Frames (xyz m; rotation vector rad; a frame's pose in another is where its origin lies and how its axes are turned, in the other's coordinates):
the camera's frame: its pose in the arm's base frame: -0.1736 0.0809 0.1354 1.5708 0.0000 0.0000
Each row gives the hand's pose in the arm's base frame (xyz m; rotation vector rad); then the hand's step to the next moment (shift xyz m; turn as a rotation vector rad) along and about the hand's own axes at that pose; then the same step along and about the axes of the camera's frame.
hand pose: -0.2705 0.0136 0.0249 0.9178 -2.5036 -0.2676
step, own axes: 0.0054 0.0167 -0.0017 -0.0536 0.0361 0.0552
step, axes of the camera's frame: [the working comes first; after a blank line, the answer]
step, axes of the arm's base frame: -0.0122 0.0091 0.0089 -0.0108 0.0636 -0.0553

-0.0122 0.0089 -0.0091 -0.0108 -0.0553 -0.0636
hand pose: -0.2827 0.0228 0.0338 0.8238 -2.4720 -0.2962
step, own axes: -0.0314 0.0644 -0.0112 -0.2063 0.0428 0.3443
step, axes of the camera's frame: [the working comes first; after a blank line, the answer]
step, axes of the arm's base frame: -0.0046 0.0696 0.0197 -0.0640 0.1744 -0.3584

-0.0046 0.0197 -0.0696 -0.0640 -0.3584 -0.1744
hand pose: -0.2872 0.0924 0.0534 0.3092 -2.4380 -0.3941
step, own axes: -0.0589 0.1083 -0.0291 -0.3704 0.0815 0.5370
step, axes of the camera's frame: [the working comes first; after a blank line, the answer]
step, axes of the arm's base frame: 0.0503 0.1131 0.0272 -0.0644 0.3010 -0.5809

0.0503 0.0272 -0.1131 -0.0644 -0.5809 -0.3010
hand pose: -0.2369 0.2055 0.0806 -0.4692 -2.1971 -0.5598
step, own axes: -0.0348 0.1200 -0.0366 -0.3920 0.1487 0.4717
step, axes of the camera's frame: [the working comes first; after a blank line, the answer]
step, axes of the arm's base frame: 0.1038 0.0754 0.0224 0.0226 0.3190 -0.5441

0.1038 0.0224 -0.0754 0.0226 -0.5441 -0.3190
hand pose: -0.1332 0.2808 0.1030 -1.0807 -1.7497 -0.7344
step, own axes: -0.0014 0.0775 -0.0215 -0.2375 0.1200 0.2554
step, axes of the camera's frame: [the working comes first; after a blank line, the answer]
step, axes of the arm's base frame: 0.0784 0.0155 0.0088 0.0525 0.1811 -0.3170

0.0784 0.0088 -0.0155 0.0525 -0.3170 -0.1811
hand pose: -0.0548 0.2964 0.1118 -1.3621 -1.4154 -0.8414
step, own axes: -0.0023 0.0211 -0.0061 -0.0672 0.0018 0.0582
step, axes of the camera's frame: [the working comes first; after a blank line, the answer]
step, axes of the arm's base frame: 0.0216 -0.0035 -0.0032 -0.0142 0.0336 -0.0811

0.0216 -0.0032 0.0035 -0.0142 -0.0811 -0.0336
